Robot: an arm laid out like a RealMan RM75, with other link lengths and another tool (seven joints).
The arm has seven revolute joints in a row. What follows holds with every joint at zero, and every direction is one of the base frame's. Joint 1 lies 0.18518 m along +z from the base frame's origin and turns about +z. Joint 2 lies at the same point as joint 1 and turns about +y. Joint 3 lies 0.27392 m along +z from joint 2 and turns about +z. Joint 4 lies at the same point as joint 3 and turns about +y. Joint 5 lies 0.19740 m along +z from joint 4 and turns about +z. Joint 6 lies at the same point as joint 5 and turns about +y. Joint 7 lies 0.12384 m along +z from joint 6 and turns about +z. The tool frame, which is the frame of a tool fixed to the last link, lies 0.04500 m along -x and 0.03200 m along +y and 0.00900 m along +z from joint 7; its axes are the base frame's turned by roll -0.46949, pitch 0.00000 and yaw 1.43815 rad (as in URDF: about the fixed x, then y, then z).
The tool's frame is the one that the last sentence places.
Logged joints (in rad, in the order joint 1, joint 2, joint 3, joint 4, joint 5, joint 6, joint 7), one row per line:
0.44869, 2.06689, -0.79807, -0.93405, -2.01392, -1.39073, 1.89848
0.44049, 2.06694, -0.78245, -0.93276, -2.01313, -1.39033, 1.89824
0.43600, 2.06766, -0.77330, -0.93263, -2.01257, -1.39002, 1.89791
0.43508, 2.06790, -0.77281, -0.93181, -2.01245, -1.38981, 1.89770
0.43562, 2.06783, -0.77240, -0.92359, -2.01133, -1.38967, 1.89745
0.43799, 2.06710, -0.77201, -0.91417, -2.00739, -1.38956, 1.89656
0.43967, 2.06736, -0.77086, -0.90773, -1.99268, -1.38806, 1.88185
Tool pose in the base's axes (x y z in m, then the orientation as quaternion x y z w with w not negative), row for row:
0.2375, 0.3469, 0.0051, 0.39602, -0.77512, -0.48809, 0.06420
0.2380, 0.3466, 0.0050, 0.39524, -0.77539, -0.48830, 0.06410
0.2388, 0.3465, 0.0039, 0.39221, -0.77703, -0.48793, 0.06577
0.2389, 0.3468, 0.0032, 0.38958, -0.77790, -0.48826, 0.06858
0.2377, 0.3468, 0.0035, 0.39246, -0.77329, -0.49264, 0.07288
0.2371, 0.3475, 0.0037, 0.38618, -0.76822, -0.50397, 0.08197
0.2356, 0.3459, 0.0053, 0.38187, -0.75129, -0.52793, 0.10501
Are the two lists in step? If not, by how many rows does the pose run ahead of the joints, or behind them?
The pose runs 2 rows ahead of the joints: the pose in row i belongs to the joints in row i + 2.
